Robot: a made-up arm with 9 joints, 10 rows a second.
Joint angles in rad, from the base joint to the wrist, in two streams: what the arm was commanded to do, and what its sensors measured. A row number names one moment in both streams.
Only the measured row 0 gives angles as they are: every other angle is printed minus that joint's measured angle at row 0.
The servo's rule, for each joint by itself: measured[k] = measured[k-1] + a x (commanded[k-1-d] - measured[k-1]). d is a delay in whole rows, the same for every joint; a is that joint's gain. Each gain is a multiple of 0.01, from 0.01 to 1. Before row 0 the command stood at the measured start. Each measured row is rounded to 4 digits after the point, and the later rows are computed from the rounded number. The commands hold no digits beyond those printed.
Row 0, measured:
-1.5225, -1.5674, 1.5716, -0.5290, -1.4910, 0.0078, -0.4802, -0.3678, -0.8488
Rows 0 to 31, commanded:
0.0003, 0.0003, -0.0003, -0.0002, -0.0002, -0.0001, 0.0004, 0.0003, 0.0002
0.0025, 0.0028, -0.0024, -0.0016, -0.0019, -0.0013, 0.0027, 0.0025, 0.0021
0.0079, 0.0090, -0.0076, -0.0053, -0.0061, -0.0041, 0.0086, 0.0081, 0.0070
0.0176, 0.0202, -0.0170, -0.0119, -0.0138, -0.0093, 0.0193, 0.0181, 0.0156
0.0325, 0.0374, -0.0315, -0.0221, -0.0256, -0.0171, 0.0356, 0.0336, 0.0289
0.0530, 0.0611, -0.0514, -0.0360, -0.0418, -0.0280, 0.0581, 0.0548, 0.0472
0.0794, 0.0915, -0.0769, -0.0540, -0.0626, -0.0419, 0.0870, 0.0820, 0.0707
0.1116, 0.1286, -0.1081, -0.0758, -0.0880, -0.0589, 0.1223, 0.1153, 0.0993
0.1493, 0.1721, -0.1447, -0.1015, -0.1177, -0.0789, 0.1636, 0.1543, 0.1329
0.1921, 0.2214, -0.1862, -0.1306, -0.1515, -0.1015, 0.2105, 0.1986, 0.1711
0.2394, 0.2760, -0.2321, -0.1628, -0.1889, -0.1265, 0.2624, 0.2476, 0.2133
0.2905, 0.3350, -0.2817, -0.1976, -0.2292, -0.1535, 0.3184, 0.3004, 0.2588
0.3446, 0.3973, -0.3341, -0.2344, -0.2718, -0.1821, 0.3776, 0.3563, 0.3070
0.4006, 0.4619, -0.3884, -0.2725, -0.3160, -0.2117, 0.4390, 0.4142, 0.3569
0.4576, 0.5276, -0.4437, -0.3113, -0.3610, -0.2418, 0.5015, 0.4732, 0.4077
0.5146, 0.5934, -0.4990, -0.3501, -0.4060, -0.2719, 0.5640, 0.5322, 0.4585
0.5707, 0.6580, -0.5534, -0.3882, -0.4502, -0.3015, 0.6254, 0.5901, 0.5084
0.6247, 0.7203, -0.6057, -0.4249, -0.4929, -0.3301, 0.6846, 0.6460, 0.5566
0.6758, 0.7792, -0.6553, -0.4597, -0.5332, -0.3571, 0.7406, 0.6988, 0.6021
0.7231, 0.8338, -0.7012, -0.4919, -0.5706, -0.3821, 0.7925, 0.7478, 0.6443
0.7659, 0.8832, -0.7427, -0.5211, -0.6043, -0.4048, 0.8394, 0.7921, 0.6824
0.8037, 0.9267, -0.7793, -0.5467, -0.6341, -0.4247, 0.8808, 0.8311, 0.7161
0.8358, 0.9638, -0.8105, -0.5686, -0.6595, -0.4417, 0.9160, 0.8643, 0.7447
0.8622, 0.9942, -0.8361, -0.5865, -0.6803, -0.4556, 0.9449, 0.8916, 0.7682
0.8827, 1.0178, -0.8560, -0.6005, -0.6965, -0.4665, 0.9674, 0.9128, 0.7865
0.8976, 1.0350, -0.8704, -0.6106, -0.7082, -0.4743, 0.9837, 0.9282, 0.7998
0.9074, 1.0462, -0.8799, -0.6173, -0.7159, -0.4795, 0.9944, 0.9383, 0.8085
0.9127, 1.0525, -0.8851, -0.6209, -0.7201, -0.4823, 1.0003, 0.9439, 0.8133
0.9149, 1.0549, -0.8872, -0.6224, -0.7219, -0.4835, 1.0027, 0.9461, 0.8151
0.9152, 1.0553, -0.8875, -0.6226, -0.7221, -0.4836, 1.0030, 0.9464, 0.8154
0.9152, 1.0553, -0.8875, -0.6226, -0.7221, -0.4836, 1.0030, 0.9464, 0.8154
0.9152, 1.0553, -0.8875, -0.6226, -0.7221, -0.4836, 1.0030, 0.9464, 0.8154
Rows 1 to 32, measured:
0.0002, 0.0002, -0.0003, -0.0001, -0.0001, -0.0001, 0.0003, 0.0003, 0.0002
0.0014, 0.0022, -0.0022, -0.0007, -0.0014, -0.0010, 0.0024, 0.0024, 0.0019
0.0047, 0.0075, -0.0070, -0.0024, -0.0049, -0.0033, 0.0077, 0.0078, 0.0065
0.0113, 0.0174, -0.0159, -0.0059, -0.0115, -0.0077, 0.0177, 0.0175, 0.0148
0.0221, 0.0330, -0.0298, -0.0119, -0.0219, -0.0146, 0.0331, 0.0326, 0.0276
0.0379, 0.0549, -0.0490, -0.0208, -0.0366, -0.0244, 0.0546, 0.0535, 0.0454
0.0591, 0.0834, -0.0738, -0.0331, -0.0558, -0.0372, 0.0825, 0.0803, 0.0684
0.0859, 0.1187, -0.1043, -0.0489, -0.0796, -0.0530, 0.1167, 0.1132, 0.0965
0.1182, 0.1604, -0.1403, -0.0684, -0.1078, -0.0719, 0.1570, 0.1518, 0.1296
0.1559, 0.2080, -0.1812, -0.0914, -0.1401, -0.0935, 0.2030, 0.1958, 0.1674
0.1985, 0.2610, -0.2265, -0.1178, -0.1762, -0.1176, 0.2541, 0.2445, 0.2092
0.2454, 0.3187, -0.2756, -0.1473, -0.2154, -0.1438, 0.3094, 0.2970, 0.2543
0.2960, 0.3800, -0.3277, -0.1795, -0.2571, -0.1718, 0.3681, 0.3527, 0.3023
0.3493, 0.4439, -0.3817, -0.2139, -0.3007, -0.2009, 0.4291, 0.4105, 0.3520
0.4045, 0.5092, -0.4369, -0.2499, -0.3453, -0.2308, 0.4914, 0.4694, 0.4027
0.4607, 0.5749, -0.4922, -0.2870, -0.3902, -0.2608, 0.5538, 0.5284, 0.4535
0.5168, 0.6397, -0.5467, -0.3244, -0.4346, -0.2905, 0.6154, 0.5864, 0.5035
0.5718, 0.7026, -0.5992, -0.3616, -0.4777, -0.3194, 0.6749, 0.6424, 0.5518
0.6248, 0.7623, -0.6491, -0.3979, -0.5188, -0.3469, 0.7314, 0.6954, 0.5976
0.6749, 0.8181, -0.6955, -0.4327, -0.5571, -0.3726, 0.7839, 0.7447, 0.6401
0.7213, 0.8689, -0.7375, -0.4654, -0.5920, -0.3961, 0.8316, 0.7893, 0.6786
0.7633, 0.9140, -0.7747, -0.4955, -0.6232, -0.4170, 0.8739, 0.8286, 0.7127
0.8003, 0.9528, -0.8066, -0.5225, -0.6501, -0.4350, 0.9101, 0.8622, 0.7418
0.8319, 0.9851, -0.8329, -0.5462, -0.6724, -0.4500, 0.9400, 0.8898, 0.7658
0.8578, 1.0106, -0.8535, -0.5663, -0.6902, -0.4620, 0.9636, 0.9114, 0.7846
0.8781, 1.0296, -0.8685, -0.5827, -0.7035, -0.4710, 0.9809, 0.9272, 0.7984
0.8930, 1.0425, -0.8786, -0.5955, -0.7127, -0.4772, 0.9925, 0.9376, 0.8076
0.9030, 1.0503, -0.8844, -0.6049, -0.7182, -0.4809, 0.9992, 0.9435, 0.8128
0.9091, 1.0539, -0.8869, -0.6114, -0.7209, -0.4828, 1.0022, 0.9459, 0.8149
0.9122, 1.0550, -0.8874, -0.6155, -0.7218, -0.4834, 1.0029, 0.9464, 0.8154
0.9137, 1.0552, -0.8875, -0.6181, -0.7220, -0.4835, 1.0030, 0.9464, 0.8154
0.9145, 1.0553, -0.8875, -0.6198, -0.7221, -0.4836, 1.0030, 0.9464, 0.8154
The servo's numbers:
d 0
a 0.51 0.78 0.89 0.37 0.74 0.73 0.86 0.94 0.91

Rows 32 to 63, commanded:
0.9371, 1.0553, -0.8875, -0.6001, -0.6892, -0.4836, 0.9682, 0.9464, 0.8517
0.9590, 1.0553, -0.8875, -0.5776, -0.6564, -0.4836, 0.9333, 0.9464, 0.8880
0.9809, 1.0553, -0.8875, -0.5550, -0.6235, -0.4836, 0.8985, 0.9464, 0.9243
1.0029, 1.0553, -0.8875, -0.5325, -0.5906, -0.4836, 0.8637, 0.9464, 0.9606
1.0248, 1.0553, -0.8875, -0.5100, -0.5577, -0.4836, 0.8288, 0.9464, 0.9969
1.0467, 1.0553, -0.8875, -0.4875, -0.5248, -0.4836, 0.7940, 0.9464, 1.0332
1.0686, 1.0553, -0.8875, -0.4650, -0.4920, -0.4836, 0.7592, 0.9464, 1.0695
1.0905, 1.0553, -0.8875, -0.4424, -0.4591, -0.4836, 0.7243, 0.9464, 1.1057
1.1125, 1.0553, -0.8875, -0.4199, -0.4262, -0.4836, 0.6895, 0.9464, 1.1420
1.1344, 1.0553, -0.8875, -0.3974, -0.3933, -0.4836, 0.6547, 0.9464, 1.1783
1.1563, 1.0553, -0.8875, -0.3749, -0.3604, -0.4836, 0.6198, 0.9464, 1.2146
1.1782, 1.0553, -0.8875, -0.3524, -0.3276, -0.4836, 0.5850, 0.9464, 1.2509
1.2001, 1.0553, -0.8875, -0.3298, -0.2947, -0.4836, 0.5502, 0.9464, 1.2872
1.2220, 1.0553, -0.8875, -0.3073, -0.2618, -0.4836, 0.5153, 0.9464, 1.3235
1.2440, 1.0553, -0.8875, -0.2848, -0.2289, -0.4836, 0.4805, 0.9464, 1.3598
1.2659, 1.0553, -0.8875, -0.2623, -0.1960, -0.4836, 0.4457, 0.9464, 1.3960
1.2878, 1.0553, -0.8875, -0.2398, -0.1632, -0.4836, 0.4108, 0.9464, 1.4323
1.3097, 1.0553, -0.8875, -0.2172, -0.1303, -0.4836, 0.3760, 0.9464, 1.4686
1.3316, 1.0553, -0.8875, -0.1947, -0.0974, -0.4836, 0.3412, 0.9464, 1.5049
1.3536, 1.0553, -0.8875, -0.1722, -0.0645, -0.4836, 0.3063, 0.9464, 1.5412
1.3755, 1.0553, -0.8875, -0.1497, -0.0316, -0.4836, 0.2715, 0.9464, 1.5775
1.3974, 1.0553, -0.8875, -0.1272, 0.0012, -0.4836, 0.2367, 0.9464, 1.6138
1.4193, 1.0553, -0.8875, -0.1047, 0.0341, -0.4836, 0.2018, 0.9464, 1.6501
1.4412, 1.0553, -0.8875, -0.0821, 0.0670, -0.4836, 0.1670, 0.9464, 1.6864
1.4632, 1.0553, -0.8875, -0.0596, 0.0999, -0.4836, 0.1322, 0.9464, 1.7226
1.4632, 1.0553, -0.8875, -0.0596, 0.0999, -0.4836, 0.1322, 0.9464, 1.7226
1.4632, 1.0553, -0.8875, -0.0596, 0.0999, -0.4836, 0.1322, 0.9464, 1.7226
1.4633, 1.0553, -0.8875, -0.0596, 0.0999, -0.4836, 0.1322, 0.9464, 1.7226
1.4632, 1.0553, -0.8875, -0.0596, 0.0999, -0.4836, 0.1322, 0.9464, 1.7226
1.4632, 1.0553, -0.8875, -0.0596, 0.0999, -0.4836, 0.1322, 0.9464, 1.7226
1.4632, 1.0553, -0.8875, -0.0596, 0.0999, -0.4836, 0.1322, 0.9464, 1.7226
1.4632, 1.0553, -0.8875, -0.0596, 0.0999, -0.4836, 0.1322, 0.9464, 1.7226
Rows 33 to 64, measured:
0.9260, 1.0553, -0.8875, -0.6125, -0.6978, -0.4836, 0.9731, 0.9464, 0.8484
0.9428, 1.0553, -0.8875, -0.5996, -0.6672, -0.4836, 0.9389, 0.9464, 0.8844
0.9622, 1.0553, -0.8875, -0.5831, -0.6349, -0.4836, 0.9042, 0.9464, 0.9207
0.9830, 1.0553, -0.8875, -0.5644, -0.6021, -0.4836, 0.8694, 0.9464, 0.9570
1.0043, 1.0553, -0.8875, -0.5443, -0.5692, -0.4836, 0.8345, 0.9464, 0.9933
1.0259, 1.0553, -0.8875, -0.5233, -0.5363, -0.4836, 0.7997, 0.9464, 1.0296
1.0477, 1.0553, -0.8875, -0.5017, -0.5035, -0.4836, 0.7649, 0.9464, 1.0659
1.0695, 1.0553, -0.8875, -0.4798, -0.4706, -0.4836, 0.7300, 0.9464, 1.1021
1.0914, 1.0553, -0.8875, -0.4576, -0.4377, -0.4836, 0.6952, 0.9464, 1.1384
1.1133, 1.0553, -0.8875, -0.4353, -0.4048, -0.4836, 0.6604, 0.9464, 1.1747
1.1352, 1.0553, -0.8875, -0.4130, -0.3719, -0.4836, 0.6255, 0.9464, 1.2110
1.1571, 1.0553, -0.8875, -0.3906, -0.3391, -0.4836, 0.5907, 0.9464, 1.2473
1.1790, 1.0553, -0.8875, -0.3681, -0.3062, -0.4836, 0.5559, 0.9464, 1.2836
1.2009, 1.0553, -0.8875, -0.3456, -0.2733, -0.4836, 0.5210, 0.9464, 1.3199
1.2229, 1.0553, -0.8875, -0.3231, -0.2404, -0.4836, 0.4862, 0.9464, 1.3562
1.2448, 1.0553, -0.8875, -0.3006, -0.2075, -0.4836, 0.4514, 0.9464, 1.3924
1.2667, 1.0553, -0.8875, -0.2781, -0.1747, -0.4836, 0.4165, 0.9464, 1.4287
1.2886, 1.0553, -0.8875, -0.2556, -0.1418, -0.4836, 0.3817, 0.9464, 1.4650
1.3105, 1.0553, -0.8875, -0.2331, -0.1089, -0.4836, 0.3469, 0.9464, 1.5013
1.3325, 1.0553, -0.8875, -0.2106, -0.0760, -0.4836, 0.3120, 0.9464, 1.5376
1.3544, 1.0553, -0.8875, -0.1881, -0.0431, -0.4836, 0.2772, 0.9464, 1.5739
1.3763, 1.0553, -0.8875, -0.1656, -0.0103, -0.4836, 0.2424, 0.9464, 1.6102
1.3982, 1.0553, -0.8875, -0.1431, 0.0226, -0.4836, 0.2075, 0.9464, 1.6465
1.4201, 1.0553, -0.8875, -0.1205, 0.0555, -0.4836, 0.1727, 0.9464, 1.6828
1.4421, 1.0553, -0.8875, -0.0980, 0.0884, -0.4836, 0.1379, 0.9464, 1.7190
1.4529, 1.0553, -0.8875, -0.0838, 0.0969, -0.4836, 0.1330, 0.9464, 1.7223
1.4582, 1.0553, -0.8875, -0.0748, 0.0991, -0.4836, 0.1323, 0.9464, 1.7226
1.4608, 1.0553, -0.8875, -0.0692, 0.0997, -0.4836, 0.1322, 0.9464, 1.7226
1.4620, 1.0553, -0.8875, -0.0656, 0.0998, -0.4836, 0.1322, 0.9464, 1.7226
1.4626, 1.0553, -0.8875, -0.0634, 0.0999, -0.4836, 0.1322, 0.9464, 1.7226
1.4629, 1.0553, -0.8875, -0.0620, 0.0999, -0.4836, 0.1322, 0.9464, 1.7226
1.4631, 1.0553, -0.8875, -0.0611, 0.0999, -0.4836, 0.1322, 0.9464, 1.7226

